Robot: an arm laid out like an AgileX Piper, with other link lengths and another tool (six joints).
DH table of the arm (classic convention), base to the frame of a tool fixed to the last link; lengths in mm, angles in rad. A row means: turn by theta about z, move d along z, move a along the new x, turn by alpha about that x. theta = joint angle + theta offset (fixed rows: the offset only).
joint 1: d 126.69, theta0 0, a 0, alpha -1.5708
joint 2: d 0, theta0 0.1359, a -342.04, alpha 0
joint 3: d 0, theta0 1.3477, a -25.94, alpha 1.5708
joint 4: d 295.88, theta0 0, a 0, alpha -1.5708
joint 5: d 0, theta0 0, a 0, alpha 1.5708
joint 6: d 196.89, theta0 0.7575, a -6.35, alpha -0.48
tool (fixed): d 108.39, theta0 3.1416, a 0, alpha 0
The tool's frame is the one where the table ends.
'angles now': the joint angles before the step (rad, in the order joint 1, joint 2, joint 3, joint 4, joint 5, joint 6). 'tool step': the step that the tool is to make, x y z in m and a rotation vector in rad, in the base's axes. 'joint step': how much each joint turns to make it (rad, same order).
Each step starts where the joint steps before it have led.
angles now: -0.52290, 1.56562, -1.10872, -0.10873, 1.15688, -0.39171
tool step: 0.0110, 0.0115, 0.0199, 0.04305, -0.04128, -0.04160
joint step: 0.00007, -0.01722, -0.04279, 0.06177, 0.04712, 0.01770
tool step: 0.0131, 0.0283, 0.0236, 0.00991, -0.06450, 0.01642
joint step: 0.05902, -0.05843, -0.00308, 0.03819, 0.01021, 0.03191
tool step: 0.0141, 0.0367, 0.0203, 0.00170, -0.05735, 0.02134
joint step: 0.10134, -0.05230, 0.00031, 0.01458, 0.00021, 0.07745
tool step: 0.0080, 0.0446, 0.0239, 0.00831, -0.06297, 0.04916
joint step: 0.11609, -0.06215, -0.00007, 0.01463, 0.00379, 0.06571
